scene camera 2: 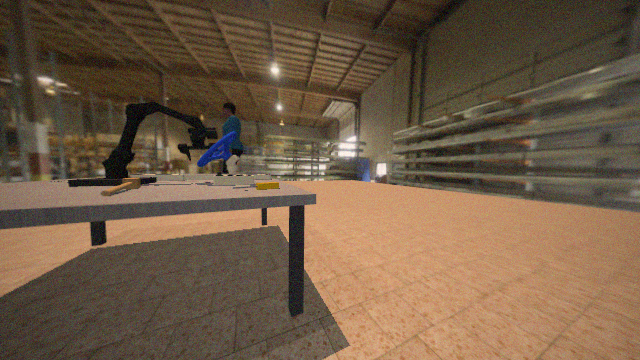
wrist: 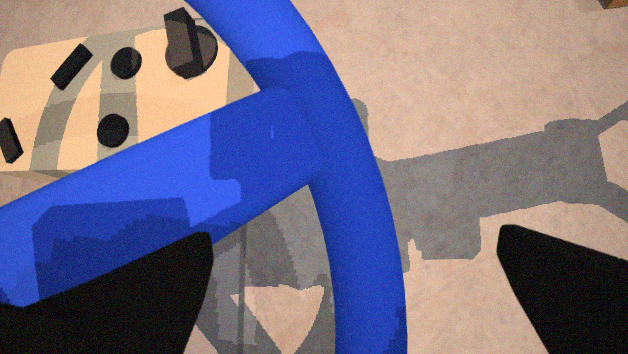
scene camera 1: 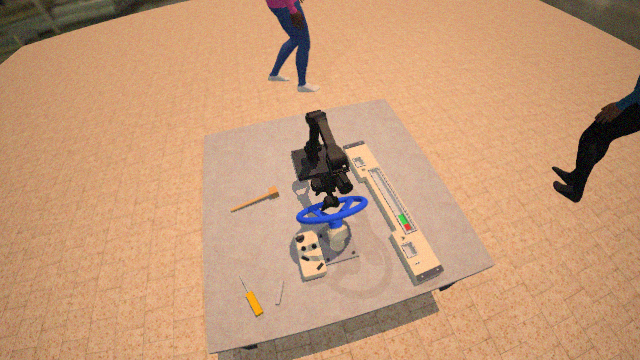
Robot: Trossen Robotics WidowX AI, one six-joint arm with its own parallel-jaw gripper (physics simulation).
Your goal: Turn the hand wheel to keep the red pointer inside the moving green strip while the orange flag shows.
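Frame: origin at the arm's base, x ahead, y left, z up, level; metres.
Seen in the pictures: gripper, fingertip midpoint: [wrist: 356, 243] [scene camera 1: 319, 203]; arm's base, link origin: [scene camera 2: 116, 178] [scene camera 1: 313, 158].
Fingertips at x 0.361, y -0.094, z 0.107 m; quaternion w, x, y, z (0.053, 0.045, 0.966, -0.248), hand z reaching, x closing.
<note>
Offsets run from my fingertips to a thing's middle. "spot": to the spot under its first point. Level surfaces: height alone.
The blue hand wheel {spot: 0.177 m ahead, 0.067 m left, 0.181 m up} [scene camera 1: 351, 208] [scene camera 2: 216, 150] stands tilted on a beige pedestal [scene camera 1: 337, 236] in the middle of the grey table {0.136 m down} [scene camera 1: 247, 161]. In the wrist view its rim {spot: 0.000 m ahead, 0.020 m right, 0.007 m down} [wrist: 351, 182] and one spoke {spot: 0.032 m ahead, 0.032 m right, 0.008 m up} [wrist: 242, 147] fill the frame. My gripper [scene camera 1: 329, 204] [scene camera 2: 186, 148] is open, right at the wheel's far rim near a spoke, with nothing between the fingers. On the long beige gauge panel {0.097 m down} [scene camera 1: 426, 266] the red pointer {spot: 0.219 m ahead, 0.355 m left, 0.096 m down} [scene camera 1: 407, 226] sits directly against the near end of the green strip {spot: 0.175 m ahead, 0.359 m left, 0.096 m down} [scene camera 1: 403, 218]. I see no orange flag.
A beige control box [scene camera 1: 311, 255] [wrist: 183, 95] with black knobs stands by the wheel's base. A wooden mallet {0.212 m back, 0.284 m right, 0.120 m down} [scene camera 1: 254, 201], a yellow-handled screwdriver {0.244 m ahead, 0.411 m right, 0.122 m down} [scene camera 1: 253, 301] [scene camera 2: 267, 186] and a small grey rod {0.281 m ahead, 0.287 m right, 0.129 m down} [scene camera 1: 280, 293] lie on the table. A person [scene camera 1: 293, 43] [scene camera 2: 232, 132] stands beyond the table.
</note>
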